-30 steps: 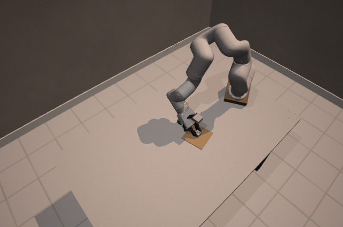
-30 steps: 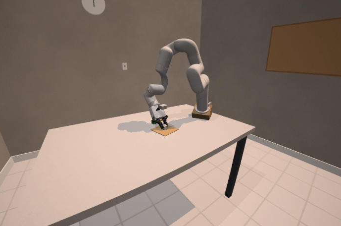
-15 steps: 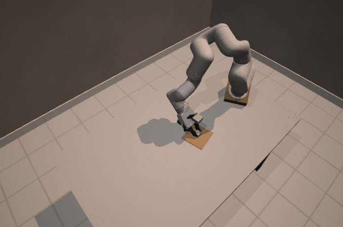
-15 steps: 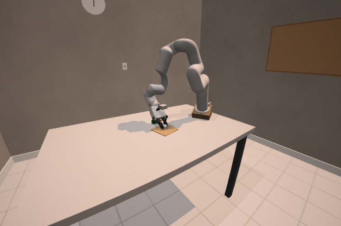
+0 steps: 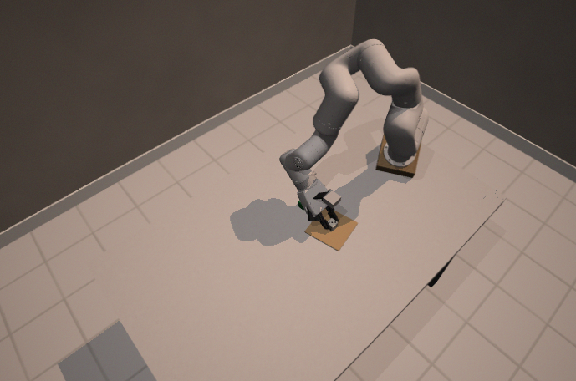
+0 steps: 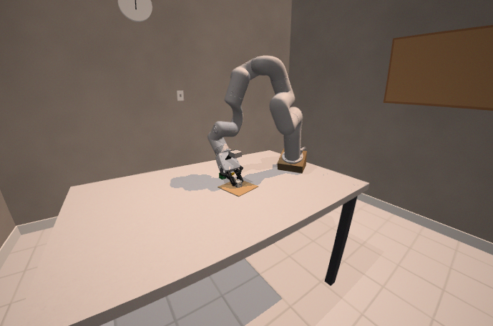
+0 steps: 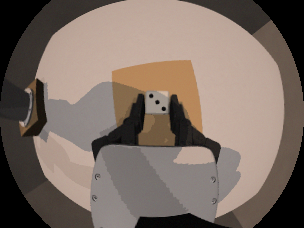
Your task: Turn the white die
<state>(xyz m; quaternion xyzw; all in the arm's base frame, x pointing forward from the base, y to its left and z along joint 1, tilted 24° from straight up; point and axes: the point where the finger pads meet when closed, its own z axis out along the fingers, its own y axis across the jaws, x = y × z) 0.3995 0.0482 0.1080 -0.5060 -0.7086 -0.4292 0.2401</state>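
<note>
The white die is 1 cm to the left of my hand and 1 cm below it. From my hand the other things lie so: yellow die 15 cm to the right, 4 cm behind, 2 cm below; then green die 12 cm to the right, 2 cm below, 2 cm ahead; then mat 3 cm below, 1 cm to the left.
</note>
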